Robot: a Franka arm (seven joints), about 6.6 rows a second.
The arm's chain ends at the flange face. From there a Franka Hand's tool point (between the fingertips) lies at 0.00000 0.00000 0.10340 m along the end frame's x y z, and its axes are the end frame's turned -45 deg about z.
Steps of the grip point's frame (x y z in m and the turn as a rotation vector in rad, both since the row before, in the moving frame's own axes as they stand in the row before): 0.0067, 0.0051, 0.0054, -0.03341, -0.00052, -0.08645; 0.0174, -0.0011, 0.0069, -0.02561, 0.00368, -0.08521; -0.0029, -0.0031, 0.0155, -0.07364, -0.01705, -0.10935; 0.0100, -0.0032, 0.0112, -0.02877, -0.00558, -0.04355; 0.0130, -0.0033, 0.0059, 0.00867, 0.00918, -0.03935
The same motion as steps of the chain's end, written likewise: 0.0058, -0.0035, 0.0055, -0.02399, 0.02326, -0.08645; 0.0093, -0.0146, 0.0069, -0.01551, 0.02071, -0.08521; -0.0087, -0.0065, 0.0158, -0.06413, 0.04002, -0.10935; 0.0031, -0.0118, 0.0112, -0.02429, 0.01640, -0.04355; 0.0068, -0.0102, 0.0059, 0.01262, 0.00036, -0.03935
